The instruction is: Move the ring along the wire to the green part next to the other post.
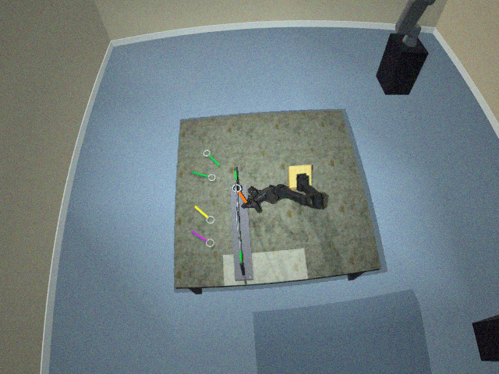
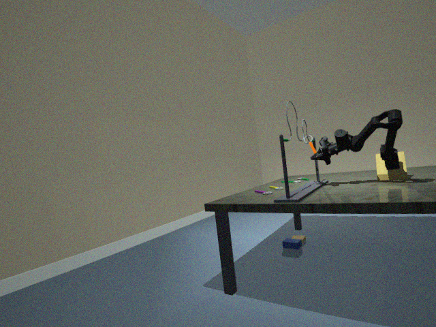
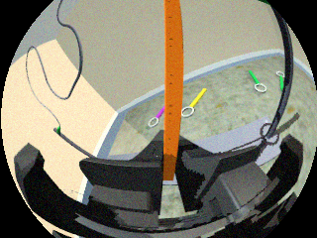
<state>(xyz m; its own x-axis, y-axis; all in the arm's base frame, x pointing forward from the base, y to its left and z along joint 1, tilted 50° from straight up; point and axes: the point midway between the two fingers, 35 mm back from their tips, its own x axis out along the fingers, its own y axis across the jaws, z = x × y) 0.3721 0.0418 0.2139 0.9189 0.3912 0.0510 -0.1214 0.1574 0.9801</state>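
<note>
My gripper tip is now 8 cm below the orange-handled ring and 5 cm to the left of it.
</note>
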